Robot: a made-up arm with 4 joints. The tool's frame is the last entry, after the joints. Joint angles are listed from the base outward. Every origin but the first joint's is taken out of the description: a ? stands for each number. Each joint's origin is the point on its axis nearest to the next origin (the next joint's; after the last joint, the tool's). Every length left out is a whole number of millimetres.
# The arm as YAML. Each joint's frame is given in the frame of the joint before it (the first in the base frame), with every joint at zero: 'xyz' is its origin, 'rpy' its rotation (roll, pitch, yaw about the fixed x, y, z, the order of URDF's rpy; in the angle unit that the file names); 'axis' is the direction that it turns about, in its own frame. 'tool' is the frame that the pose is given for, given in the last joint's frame.
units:
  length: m
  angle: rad
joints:
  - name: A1
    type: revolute
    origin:
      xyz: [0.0, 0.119, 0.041]
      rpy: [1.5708, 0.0, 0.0]
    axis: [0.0, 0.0, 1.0]
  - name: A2
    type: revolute
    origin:
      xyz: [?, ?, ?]
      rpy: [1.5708, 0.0, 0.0]
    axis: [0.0, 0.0, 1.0]
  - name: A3
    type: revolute
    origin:
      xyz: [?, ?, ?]
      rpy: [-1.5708, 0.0, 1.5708]
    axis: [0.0, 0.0, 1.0]
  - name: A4
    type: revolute
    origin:
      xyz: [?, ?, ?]
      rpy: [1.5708, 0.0, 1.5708]
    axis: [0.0, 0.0, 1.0]
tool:
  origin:
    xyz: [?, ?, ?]
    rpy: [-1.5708, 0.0, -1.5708]
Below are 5 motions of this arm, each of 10 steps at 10 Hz.
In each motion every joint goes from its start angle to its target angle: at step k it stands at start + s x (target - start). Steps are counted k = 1, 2, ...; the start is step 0. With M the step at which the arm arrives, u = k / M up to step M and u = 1 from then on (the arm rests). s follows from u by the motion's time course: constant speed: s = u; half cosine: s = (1 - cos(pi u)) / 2; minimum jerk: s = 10 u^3 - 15 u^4 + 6 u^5.
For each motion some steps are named. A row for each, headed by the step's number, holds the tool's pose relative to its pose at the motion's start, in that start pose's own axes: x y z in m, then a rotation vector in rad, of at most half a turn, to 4 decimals.
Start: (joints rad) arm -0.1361 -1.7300 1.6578 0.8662
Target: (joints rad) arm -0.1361 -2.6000 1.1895 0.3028
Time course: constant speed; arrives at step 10
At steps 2, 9, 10:
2: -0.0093 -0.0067 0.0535 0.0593 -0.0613 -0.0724
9: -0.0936 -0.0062 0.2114 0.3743 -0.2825 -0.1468
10: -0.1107 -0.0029 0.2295 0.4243 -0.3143 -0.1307

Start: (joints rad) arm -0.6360 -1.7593 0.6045 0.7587
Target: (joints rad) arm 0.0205 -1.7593 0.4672 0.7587
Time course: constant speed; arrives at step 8
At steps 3, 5, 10:
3: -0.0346 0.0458 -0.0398 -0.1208 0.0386 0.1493
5: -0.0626 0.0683 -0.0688 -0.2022 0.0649 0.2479
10: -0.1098 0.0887 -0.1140 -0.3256 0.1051 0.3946

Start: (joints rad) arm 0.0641 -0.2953 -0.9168 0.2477
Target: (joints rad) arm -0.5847 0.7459 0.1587 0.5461
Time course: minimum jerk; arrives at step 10
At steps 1, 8, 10:
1: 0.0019 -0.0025 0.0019 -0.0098 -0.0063 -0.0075
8: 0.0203 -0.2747 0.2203 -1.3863 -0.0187 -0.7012
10: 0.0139 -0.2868 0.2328 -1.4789 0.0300 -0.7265

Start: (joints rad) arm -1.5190 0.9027 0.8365 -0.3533
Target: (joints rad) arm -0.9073 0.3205 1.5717 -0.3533
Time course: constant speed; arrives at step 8
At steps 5, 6, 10:
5: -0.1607 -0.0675 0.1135 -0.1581 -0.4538 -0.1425
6: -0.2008 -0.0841 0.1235 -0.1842 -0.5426 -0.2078
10: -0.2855 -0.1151 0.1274 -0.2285 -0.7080 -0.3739

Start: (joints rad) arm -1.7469 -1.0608 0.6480 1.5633
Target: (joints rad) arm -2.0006 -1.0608 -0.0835 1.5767
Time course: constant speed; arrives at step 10
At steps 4, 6, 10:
4: -0.0272 -0.0277 -0.0048 0.0258 0.0384 -0.3810
6: -0.0432 -0.0362 -0.0066 0.0333 0.0606 -0.5714
10: -0.0759 -0.0418 -0.0081 0.0365 0.1109 -0.9518

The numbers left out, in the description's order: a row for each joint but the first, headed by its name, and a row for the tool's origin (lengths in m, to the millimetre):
A2: -0.017 0.005 0.0
A3: 0.207 -0.254 0.0
A4: 0.088 -0.026 0.0
tool: -0.003 -0.093 0.0

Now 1 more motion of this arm.
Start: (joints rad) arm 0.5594 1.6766 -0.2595 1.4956
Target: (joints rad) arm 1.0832 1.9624 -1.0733 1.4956
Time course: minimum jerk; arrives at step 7
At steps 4, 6, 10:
4: -0.0200 -0.0565 -0.0241 -0.1288 -0.0331 -0.8501
6: -0.0416 -0.0650 -0.0355 -0.2129 -0.0722 -1.3060
10: -0.0430 -0.0650 -0.0363 -0.2191 -0.0755 -1.3365

